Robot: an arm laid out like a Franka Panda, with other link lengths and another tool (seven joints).
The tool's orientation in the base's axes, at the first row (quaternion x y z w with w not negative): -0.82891, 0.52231, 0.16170, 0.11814
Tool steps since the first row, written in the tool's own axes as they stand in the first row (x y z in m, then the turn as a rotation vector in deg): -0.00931, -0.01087, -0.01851, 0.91, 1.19, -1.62; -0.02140, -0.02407, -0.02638, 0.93, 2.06, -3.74; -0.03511, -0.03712, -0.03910, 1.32, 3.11, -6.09; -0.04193, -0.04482, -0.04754, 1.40, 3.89, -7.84; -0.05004, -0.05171, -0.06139, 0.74, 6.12, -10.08; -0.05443, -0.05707, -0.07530, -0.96, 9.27, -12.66; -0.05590, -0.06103, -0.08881, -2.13, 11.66, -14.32; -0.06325, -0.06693, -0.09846, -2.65, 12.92, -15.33; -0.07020, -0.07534, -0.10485, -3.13, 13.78, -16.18
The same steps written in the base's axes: 0.00876, 0.00559, 0.02096, -0.48, -1.85, 1.10; 0.01697, 0.01836, 0.03329, -0.95, -3.01, 3.02; 0.02510, 0.03063, 0.05071, -1.40, -4.64, 5.00; 0.03054, 0.03648, 0.06135, -1.82, -5.68, 6.56; 0.03551, 0.04108, 0.07745, -3.78, -6.90, 8.82; 0.04060, 0.04192, 0.09211, -6.94, -7.78, 11.77; 0.04555, 0.03990, 0.10521, -9.33, -8.43, 13.69; 0.04932, 0.04498, 0.11713, -10.53, -8.91, 14.79; 0.05506, 0.05199, 0.12595, -11.38, -9.19, 15.74
